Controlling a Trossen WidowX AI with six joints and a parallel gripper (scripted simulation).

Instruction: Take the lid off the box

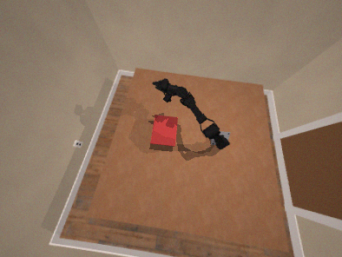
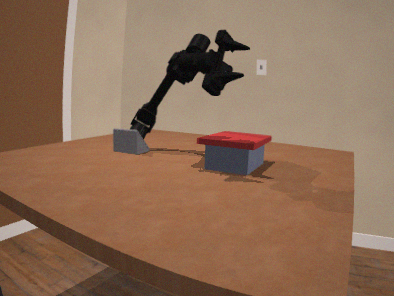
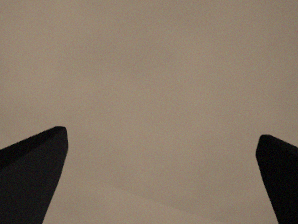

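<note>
My hand is 230 mm above the red lid, 210 mm to the right of it and 30 mm past it. The rest, counted from my hand: blue-grey storage box: 280 mm below, 210 mm to the left, 30 mm behind.
</note>
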